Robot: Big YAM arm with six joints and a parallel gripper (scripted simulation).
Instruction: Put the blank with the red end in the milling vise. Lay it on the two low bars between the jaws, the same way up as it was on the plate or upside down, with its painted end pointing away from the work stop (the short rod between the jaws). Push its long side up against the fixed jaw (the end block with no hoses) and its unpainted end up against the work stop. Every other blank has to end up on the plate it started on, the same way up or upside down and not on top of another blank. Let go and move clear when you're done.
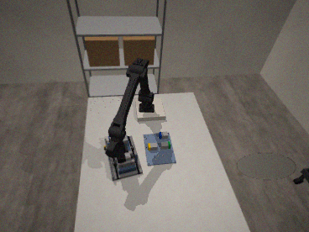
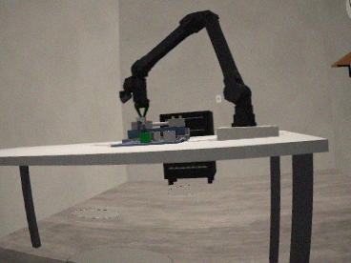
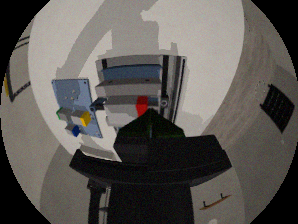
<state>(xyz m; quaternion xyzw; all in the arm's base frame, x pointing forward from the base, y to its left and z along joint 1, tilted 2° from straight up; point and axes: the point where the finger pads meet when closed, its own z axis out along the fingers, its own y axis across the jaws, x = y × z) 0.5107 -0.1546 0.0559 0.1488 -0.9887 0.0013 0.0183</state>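
Right now my hand is 3 cm to the right of the red-ended blank, 1 cm past it and 1 cm above it. The rest, counted from my hand: yellow-ended blank: 20 cm to the left, 15 cm behind, 9 cm below; then green-ended blank: 29 cm to the left, 17 cm behind, 9 cm below; then blue plate: 25 cm to the left, 16 cm behind, 11 cm below.
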